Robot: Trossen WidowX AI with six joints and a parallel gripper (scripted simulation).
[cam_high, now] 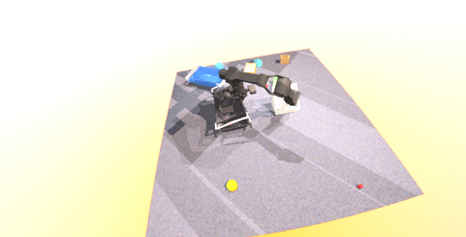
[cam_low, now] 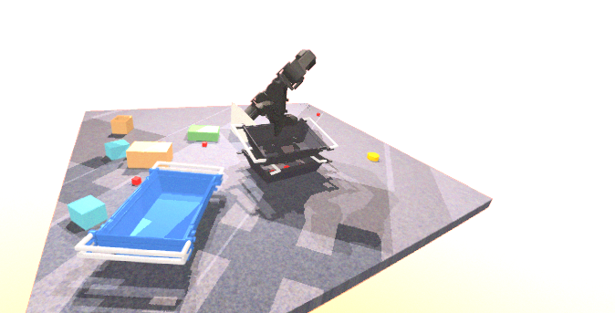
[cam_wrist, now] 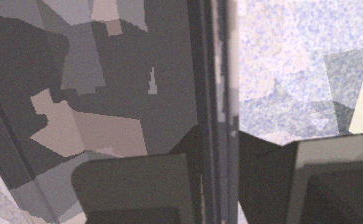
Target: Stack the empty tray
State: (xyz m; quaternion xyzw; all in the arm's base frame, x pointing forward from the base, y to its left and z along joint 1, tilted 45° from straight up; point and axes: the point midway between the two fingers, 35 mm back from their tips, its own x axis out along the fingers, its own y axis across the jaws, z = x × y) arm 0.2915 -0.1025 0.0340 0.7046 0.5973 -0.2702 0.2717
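The dark tray is 80 mm ahead of my gripper tip and 10 mm above it. Round my gripper tip: green block (320 mm behind, 150 mm to the right, 90 mm below); yellow disc (430 mm to the left, 160 mm ahead, 100 mm below).
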